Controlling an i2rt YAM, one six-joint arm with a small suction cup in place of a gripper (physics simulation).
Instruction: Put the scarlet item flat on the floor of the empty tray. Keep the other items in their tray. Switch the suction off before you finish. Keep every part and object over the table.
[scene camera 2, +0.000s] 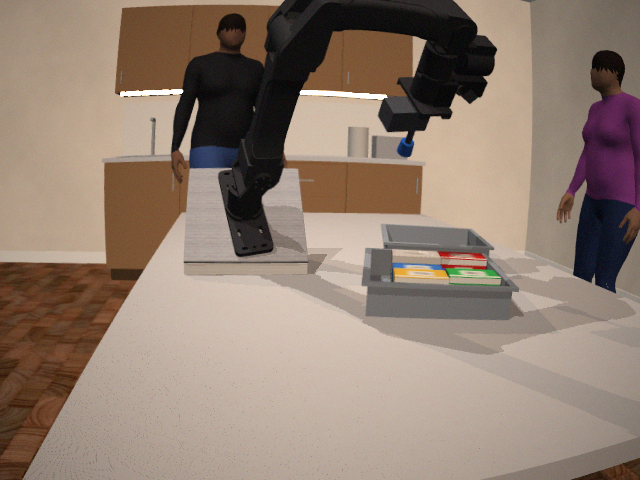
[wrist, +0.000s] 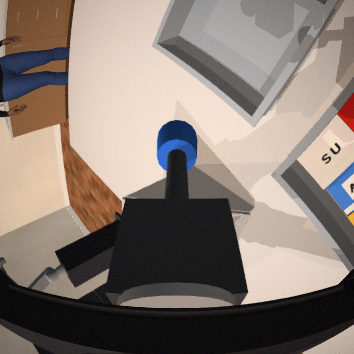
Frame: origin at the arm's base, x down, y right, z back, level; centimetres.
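Seen in the pictures: hand at its tool point: (scene camera 2: 404, 151) (wrist: 176, 137); arm's base at its link origin: (scene camera 2: 243, 210).
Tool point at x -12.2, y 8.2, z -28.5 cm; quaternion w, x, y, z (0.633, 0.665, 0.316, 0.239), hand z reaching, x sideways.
Pixels of each thing's top centre, then the offset from my tool point to it.
- empty grey tray at its top centre: (wrist: 226, 17) (scene camera 2: 433, 234) dx +17.5, dy -8.3, dz -12.5 cm
- filled grey tray at its top centre: (scene camera 2: 434, 265) dx +17.5, dy +18.7, dz +3.2 cm
- red box at its top centre: (scene camera 2: 462, 255) dx +17.4, dy +13.5, dz -5.7 cm
- green box at its top centre: (scene camera 2: 473, 273) dx +17.8, dy +23.7, dz -1.1 cm
- white box at its top centre: (wrist: 330, 153) (scene camera 2: 416, 253) dx +17.3, dy +10.1, dz +1.9 cm
- blue box at its top centre: (scene camera 2: 418, 267) dx +18.5, dy +15.2, dz +4.2 cm
- yellow box at its top centre: (scene camera 2: 421, 273) dx +18.2, dy +20.3, dz +6.5 cm
My suction cup (scene camera 2: 405, 148) (wrist: 177, 145) is blue and bare, with nothing on it. It hangs high above the table, to the left of both trays in the scene view. The empty grey tray (scene camera 2: 423, 236) (wrist: 215, 77) stands behind the filled grey tray (scene camera 2: 434, 304) (wrist: 316, 215). A red box (scene camera 2: 462, 256) lies at the back right of the filled tray. More red shows between it and the green box (scene camera 2: 473, 274); most of that part is hidden. A red patch also shows at the wrist view's right edge. I cannot tell which red is scarlet.
A white box (scene camera 2: 416, 255) (wrist: 327, 152), a blue box (scene camera 2: 413, 267) (wrist: 342, 192) and a yellow box (scene camera 2: 420, 273) also lie in the filled tray. The arm's base stands on a pale board (scene camera 2: 206, 227) at the left. Two people stand beyond the table.
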